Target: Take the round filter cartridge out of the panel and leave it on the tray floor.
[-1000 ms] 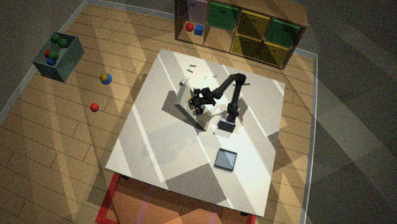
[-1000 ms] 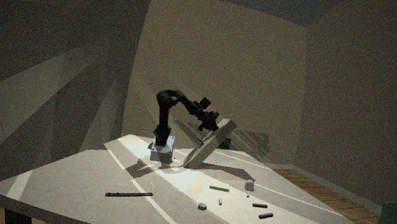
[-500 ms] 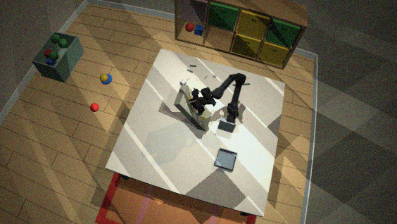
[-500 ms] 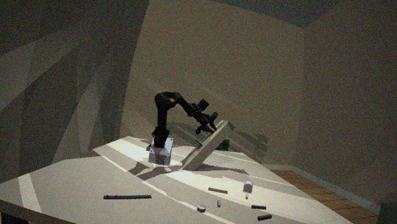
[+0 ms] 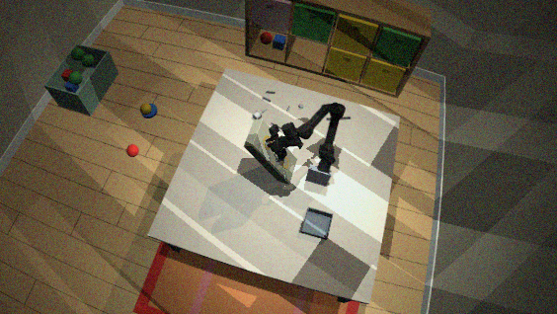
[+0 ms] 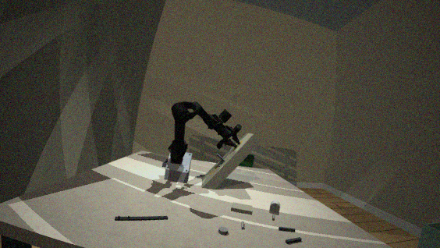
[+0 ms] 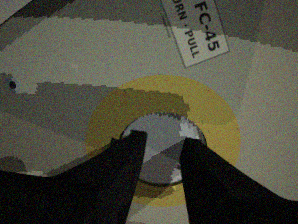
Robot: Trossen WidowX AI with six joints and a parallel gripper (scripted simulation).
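Right now the round filter cartridge is 10 mm ahead of my gripper tip and 10 mm below it. From my gripper tip the other things lie so: service panel 40 mm behind, 80 mm below; square grey tray 390 mm behind, 300 mm to the left, 240 mm below.
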